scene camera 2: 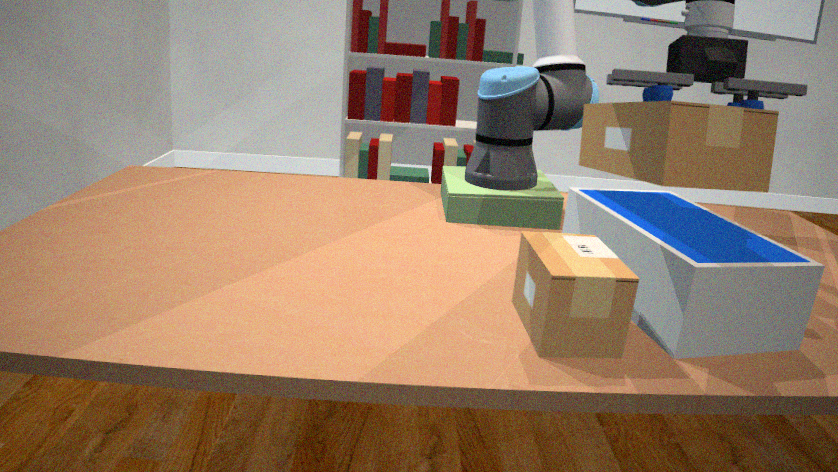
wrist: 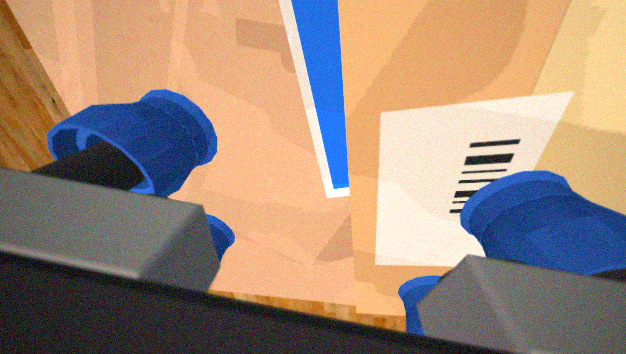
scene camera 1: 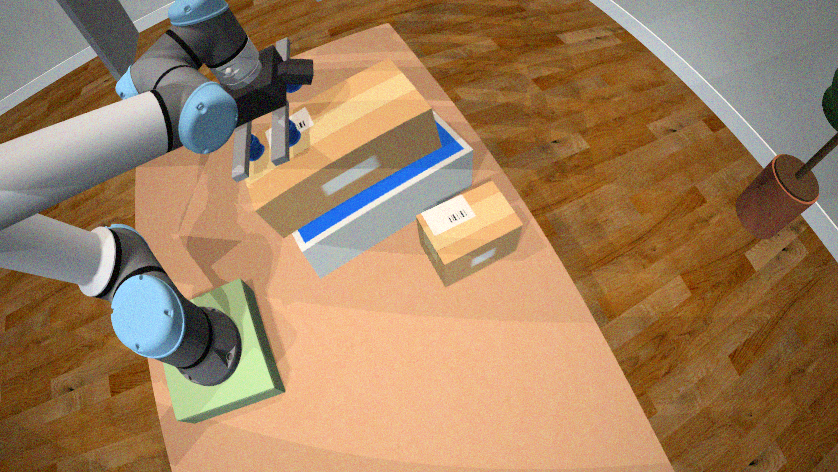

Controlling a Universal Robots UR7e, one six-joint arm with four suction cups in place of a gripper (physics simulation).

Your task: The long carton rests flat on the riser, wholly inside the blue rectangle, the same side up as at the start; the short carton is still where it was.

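Frame: origin at the arm's base, x ahead, y left, z up, level; metres.
Where they show: hand, tool point: (wrist: 320, 214); arm's base, link origin: (scene camera 2: 500, 180) (scene camera 1: 208, 347).
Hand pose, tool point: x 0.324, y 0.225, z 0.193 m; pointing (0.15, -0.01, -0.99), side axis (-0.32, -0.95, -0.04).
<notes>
Things, the pixels of their top centre, and the offset from my tool point. Level surfaces: height alone.
- long carton, top centre: (scene camera 1: 324, 115) (scene camera 2: 673, 93) dz +0.041, dx +0.067, dy -0.094 m
- grey riser, top centre: (wrist: 396, 9) (scene camera 2: 680, 220) (scene camera 1: 362, 161) dz -0.138, dx +0.111, dy -0.070 m
- blue rectangle, top centre: (wrist: 396, 9) (scene camera 2: 680, 220) (scene camera 1: 362, 161) dz -0.138, dx +0.111, dy -0.070 m
- short carton, top centre: (scene camera 2: 575, 252) (scene camera 1: 470, 220) dz -0.155, dx +0.212, dy -0.273 m
- table, surface height: dz -0.258 m
The long carton (scene camera 1: 363, 120) (scene camera 2: 721, 158) (wrist: 430, 60) hangs roughly level, label side up, above the grey riser (scene camera 1: 387, 218) (scene camera 2: 744, 310) (wrist: 312, 110), with a gap under it in scene camera 2. The blue rectangle (scene camera 1: 381, 190) (scene camera 2: 727, 237) (wrist: 320, 75) shows on the riser's top. My suction gripper (scene camera 1: 275, 117) (scene camera 2: 702, 96) (wrist: 340, 200) holds the carton from above near its labelled end; the right pair of cups in the wrist view is over it, the left pair beyond its edge. The short carton (scene camera 1: 492, 211) (scene camera 2: 586, 316) stands upright on the table beside the riser.
The arm's base stands on a green block (scene camera 1: 258, 363) (scene camera 2: 498, 209) on the table (scene camera 1: 439, 363) (scene camera 2: 263, 281). A bookshelf (scene camera 2: 404, 124) and a whiteboard are behind it. A potted plant (scene camera 1: 774, 205) stands on the floor.
</notes>
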